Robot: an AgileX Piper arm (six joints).
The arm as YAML. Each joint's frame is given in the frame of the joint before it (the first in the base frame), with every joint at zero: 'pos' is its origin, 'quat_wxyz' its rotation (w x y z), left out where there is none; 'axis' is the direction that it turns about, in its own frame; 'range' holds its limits. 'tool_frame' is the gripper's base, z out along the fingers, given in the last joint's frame.
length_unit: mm
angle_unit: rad
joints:
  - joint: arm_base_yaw
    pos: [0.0, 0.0, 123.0]
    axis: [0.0, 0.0, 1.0]
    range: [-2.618, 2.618]
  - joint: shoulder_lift
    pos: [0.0, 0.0, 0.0]
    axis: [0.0, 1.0, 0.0]
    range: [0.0, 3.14]
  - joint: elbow
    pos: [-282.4, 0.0, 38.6]
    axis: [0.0, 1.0, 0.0]
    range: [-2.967, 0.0]
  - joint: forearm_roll
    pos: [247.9, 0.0, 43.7]
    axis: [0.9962, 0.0, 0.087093]
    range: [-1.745, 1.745]
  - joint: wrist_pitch
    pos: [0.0, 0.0, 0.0]
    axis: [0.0, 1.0, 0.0]
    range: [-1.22, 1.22]
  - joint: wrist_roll
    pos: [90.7, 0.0, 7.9]
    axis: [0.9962, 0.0, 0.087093]
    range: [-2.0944, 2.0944]
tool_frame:
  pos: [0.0, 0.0, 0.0]
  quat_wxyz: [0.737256, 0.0, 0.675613, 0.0]
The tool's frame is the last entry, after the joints.
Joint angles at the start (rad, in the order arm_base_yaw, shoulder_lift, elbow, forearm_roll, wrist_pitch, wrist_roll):
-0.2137 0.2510 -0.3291 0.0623 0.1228 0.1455
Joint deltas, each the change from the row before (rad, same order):
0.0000 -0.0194 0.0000 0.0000 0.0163 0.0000
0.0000 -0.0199 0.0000 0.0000 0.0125 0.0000
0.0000 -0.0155 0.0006 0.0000 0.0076 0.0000
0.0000 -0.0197 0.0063 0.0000 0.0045 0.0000
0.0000 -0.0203 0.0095 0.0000 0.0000 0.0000
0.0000 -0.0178 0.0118 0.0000 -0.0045 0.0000
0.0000 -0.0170 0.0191 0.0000 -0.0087 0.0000
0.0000 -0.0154 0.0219 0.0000 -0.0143 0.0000
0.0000 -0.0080 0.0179 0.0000 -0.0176 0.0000
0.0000 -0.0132 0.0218 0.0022 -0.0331 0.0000
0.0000 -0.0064 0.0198 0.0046 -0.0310 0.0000
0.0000 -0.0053 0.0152 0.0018 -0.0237 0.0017
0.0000 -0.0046 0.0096 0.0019 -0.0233 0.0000
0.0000 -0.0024 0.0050 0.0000 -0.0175 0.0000
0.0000 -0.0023 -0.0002 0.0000 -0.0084 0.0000
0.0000 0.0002 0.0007 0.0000 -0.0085 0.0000
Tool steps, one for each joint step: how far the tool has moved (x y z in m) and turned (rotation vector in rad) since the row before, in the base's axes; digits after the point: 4 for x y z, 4 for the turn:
-0.0032 0.0008 -0.0001 -0.0008 -0.0030 0.0010
-0.0033 0.0008 0.0002 -0.0017 -0.0072 0.0008
-0.0025 0.0006 0.0001 -0.0016 -0.0071 0.0005
-0.0028 0.0006 -0.0013 -0.0020 -0.0087 0.0003
-0.0026 0.0006 -0.0020 -0.0023 -0.0106 0.0000
-0.0020 0.0004 -0.0025 -0.0022 -0.0103 -0.0003
-0.0011 0.0002 -0.0046 -0.0013 -0.0065 -0.0005
-0.0006 0.0001 -0.0051 -0.0014 -0.0076 -0.0009
0.0002 -0.0001 -0.0039 -0.0014 -0.0075 -0.0011
-0.0005 -0.0001 -0.0035 -0.0026 -0.0244 -0.0015
0.0003 -0.0002 -0.0034 0.0011 -0.0182 -0.0010
0.0002 -0.0002 -0.0026 0.0008 -0.0142 -0.0010
-0.0002 -0.0001 -0.0009 -0.0017 -0.0183 -0.0013
-0.0002 -0.0001 0.0000 -0.0029 -0.0146 -0.0012
-0.0005 0.0001 0.0009 -0.0022 -0.0107 -0.0006
-0.0001 0.0000 0.0005 -0.0015 -0.0074 -0.0006

